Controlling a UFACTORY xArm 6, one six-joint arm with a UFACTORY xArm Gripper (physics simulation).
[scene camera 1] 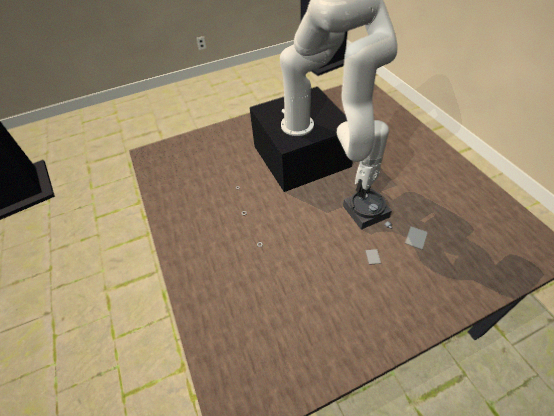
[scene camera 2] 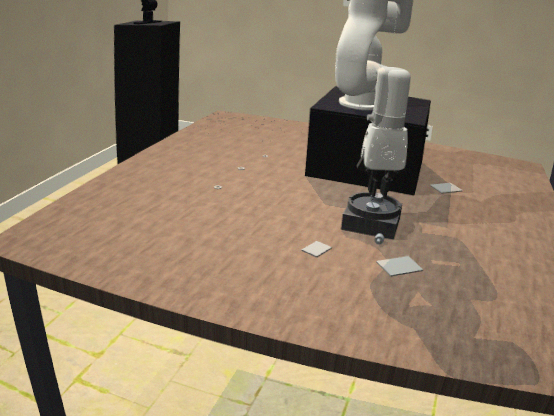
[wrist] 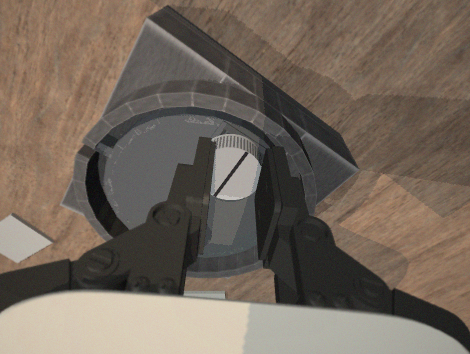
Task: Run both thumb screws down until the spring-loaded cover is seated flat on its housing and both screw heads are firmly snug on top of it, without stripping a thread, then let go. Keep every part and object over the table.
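Places are measured from the arm's base along level axes (x right, y back, z down), in metres.
Pixels of known places: gripper, fingertip midpoint: point(scene camera 1: 362, 194) point(scene camera 2: 377, 194) point(wrist: 236, 169); arm's base, origin of the base link: point(scene camera 1: 297, 125) point(scene camera 2: 360, 104).
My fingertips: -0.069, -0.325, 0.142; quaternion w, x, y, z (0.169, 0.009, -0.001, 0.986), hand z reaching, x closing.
For each thing: its top centre in the pictures, then the offset to it from my fingertips, as dx, dy, dz.
- dark square housing, middle of its top: point(wrist: 196, 207) point(scene camera 2: 374, 202) point(scene camera 1: 368, 202) +0.006, -0.036, +0.006
- dark disc cover, middle of its top: point(wrist: 197, 200) point(scene camera 2: 374, 204) point(scene camera 1: 367, 203) +0.006, -0.036, +0.012
- rear thumb screw, middle of its top: point(wrist: 229, 175) point(scene camera 2: 377, 195) +0.001, -0.004, +0.000
- front thumb screw, middle of its top: point(scene camera 2: 372, 204) point(scene camera 1: 373, 206) +0.010, -0.068, +0.000
- small metal knob, middle of its top: point(scene camera 2: 379, 236) point(scene camera 1: 389, 223) -0.012, -0.137, +0.042
The dark square housing point(scene camera 1: 363, 220) point(scene camera 2: 369, 225) point(wrist: 150, 62) stands on the table, with a raised round rim around the dark disc cover point(wrist: 140, 150). My gripper point(scene camera 1: 363, 193) point(scene camera 2: 378, 193) point(wrist: 236, 169) points down inside the rim and is shut on the rear thumb screw point(scene camera 2: 379, 196) point(wrist: 237, 172), one finger on each side of its knurled head. Its slot runs diagonally in the wrist view. The front thumb screw point(scene camera 1: 373, 207) point(scene camera 2: 372, 205) stands in the cover and is hidden in the wrist view, behind a finger. I cannot tell whether the cover is flush or either head touches it.
A small metal knob point(scene camera 1: 388, 225) point(scene camera 2: 379, 239) lies by the housing. Thin pale plates point(scene camera 1: 416, 237) point(scene camera 1: 373, 256) point(scene camera 2: 446, 188) point(wrist: 22, 238) lie around it. Three small rings point(scene camera 1: 237, 187) point(scene camera 1: 244, 213) point(scene camera 1: 259, 244) lie farther off. The black arm base block point(scene camera 1: 315, 170) point(scene camera 2: 360, 145) stands behind.
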